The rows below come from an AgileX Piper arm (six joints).
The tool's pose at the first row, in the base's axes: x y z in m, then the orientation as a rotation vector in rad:
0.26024 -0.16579 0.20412 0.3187 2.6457 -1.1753
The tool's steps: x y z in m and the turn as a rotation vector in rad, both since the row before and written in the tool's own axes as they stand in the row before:
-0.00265 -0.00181 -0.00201 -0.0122 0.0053 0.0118
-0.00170 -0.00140 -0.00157 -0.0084 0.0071 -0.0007
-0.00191 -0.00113 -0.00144 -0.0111 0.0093 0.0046
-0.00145 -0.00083 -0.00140 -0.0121 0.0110 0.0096
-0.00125 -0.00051 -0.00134 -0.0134 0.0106 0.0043
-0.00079 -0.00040 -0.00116 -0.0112 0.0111 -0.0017
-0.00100 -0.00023 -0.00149 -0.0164 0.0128 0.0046
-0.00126 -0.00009 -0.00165 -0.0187 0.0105 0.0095
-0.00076 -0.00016 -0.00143 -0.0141 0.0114 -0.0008
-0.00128 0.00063 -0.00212 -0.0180 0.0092 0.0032
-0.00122 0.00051 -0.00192 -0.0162 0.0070 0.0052
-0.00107 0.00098 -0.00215 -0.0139 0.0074 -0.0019
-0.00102 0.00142 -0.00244 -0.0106 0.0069 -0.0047
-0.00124 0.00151 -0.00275 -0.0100 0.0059 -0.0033
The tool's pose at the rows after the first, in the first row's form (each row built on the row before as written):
0.26200 -0.16575 0.20747 0.3352 2.6508 -1.1559
0.26301 -0.16571 0.20998 0.3375 2.6613 -1.1456
0.26432 -0.16564 0.21228 0.3477 2.6725 -1.1302
0.26530 -0.16538 0.21421 0.3653 2.6831 -1.1121
0.26619 -0.16495 0.21584 0.3755 2.6963 -1.0935
0.26670 -0.16453 0.21714 0.3786 2.7117 -1.0795
0.26745 -0.16382 0.21863 0.3902 2.7277 -1.0566
0.26848 -0.16298 0.22023 0.4065 2.7401 -1.0288
0.26904 -0.16229 0.22159 0.4104 2.7562 -1.0099
0.27030 -0.16069 0.22314 0.4177 2.7697 -0.9842
0.27149 -0.15933 0.22462 0.4266 2.7794 -0.9603
0.27267 -0.15748 0.22600 0.4264 2.7919 -0.9412
0.27393 -0.15512 0.22737 0.4226 2.8040 -0.9272
0.27541 -0.15257 0.22901 0.4202 2.8143 -0.9137

